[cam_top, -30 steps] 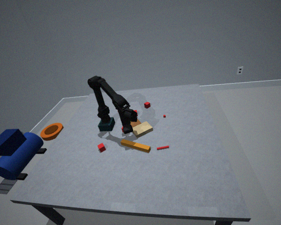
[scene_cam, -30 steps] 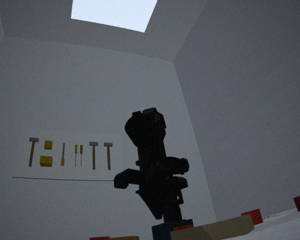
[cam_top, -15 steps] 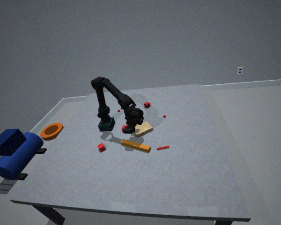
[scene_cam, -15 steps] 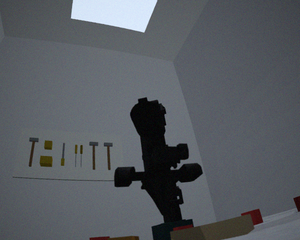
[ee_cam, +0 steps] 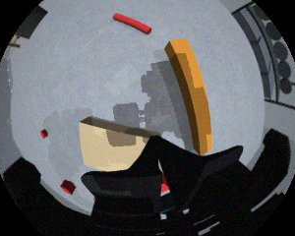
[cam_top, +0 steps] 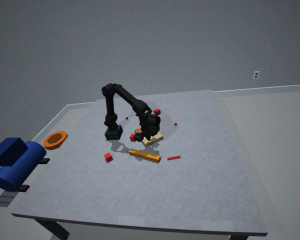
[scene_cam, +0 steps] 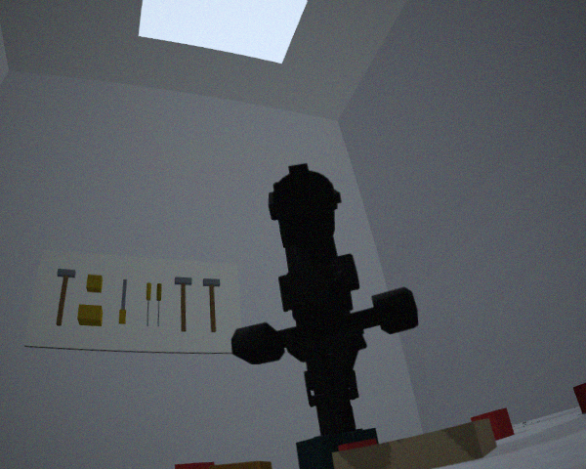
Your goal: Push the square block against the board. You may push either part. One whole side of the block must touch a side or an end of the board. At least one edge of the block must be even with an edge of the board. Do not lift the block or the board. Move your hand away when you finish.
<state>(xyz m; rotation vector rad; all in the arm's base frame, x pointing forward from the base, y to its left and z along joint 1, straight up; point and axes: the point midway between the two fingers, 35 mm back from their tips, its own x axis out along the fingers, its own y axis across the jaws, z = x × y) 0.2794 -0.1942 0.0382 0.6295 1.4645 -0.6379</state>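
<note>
The tan board lies 1 cm ahead of my gripper tip, 8 cm to the left of it and 5 cm below it. Round my gripper tip: brown square block 5 cm behind, 16 cm to the left, 5 cm below; then long orange bar 4 cm behind, 8 cm to the right, 5 cm below; then red stick 14 cm ahead, 12 cm to the right, 6 cm below.
</note>
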